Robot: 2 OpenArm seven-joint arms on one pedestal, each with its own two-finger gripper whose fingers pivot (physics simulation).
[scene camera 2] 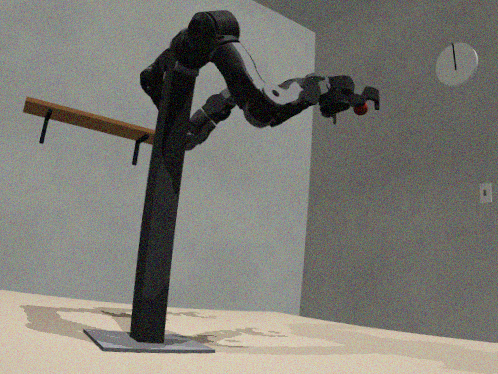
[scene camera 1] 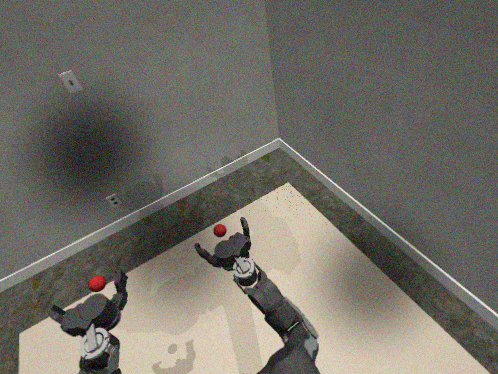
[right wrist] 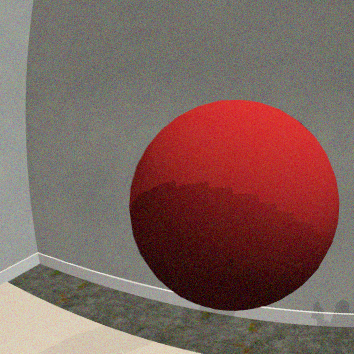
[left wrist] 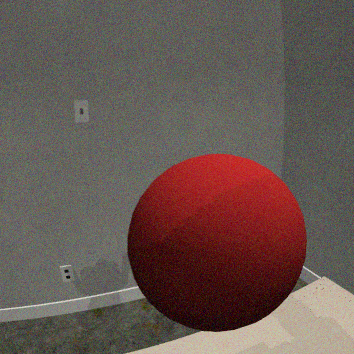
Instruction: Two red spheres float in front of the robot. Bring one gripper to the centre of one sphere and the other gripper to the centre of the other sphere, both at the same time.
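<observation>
Two red spheres float in front of the arms. The left sphere (scene camera 1: pixel 97 283) (left wrist: pixel 217 242) is at the open left gripper (scene camera 1: pixel 89 292) in scene camera 1, near its right fingertip and slightly beyond the line between the tips. It sits low and right of centre in the left wrist view. The right sphere (scene camera 1: pixel 219 230) (scene camera 2: pixel 360 108) (right wrist: pixel 235 205) appears between the tips of the open right gripper (scene camera 1: pixel 220 233) (scene camera 2: pixel 356 114). In the right wrist view it sits right of centre and a little low. The left gripper and its sphere do not show in scene camera 2. Fingers do not show in the wrist views.
The black pedestal (scene camera 2: pixel 156 225) stands on a grey base plate (scene camera 2: pixel 192 344). A wooden shelf (scene camera 2: pixel 90 119) is on the pale wall. A clock (scene camera 2: pixel 456 64) and a wall plate (scene camera 2: pixel 485 193) are on the grey wall. The two forearms are well apart.
</observation>
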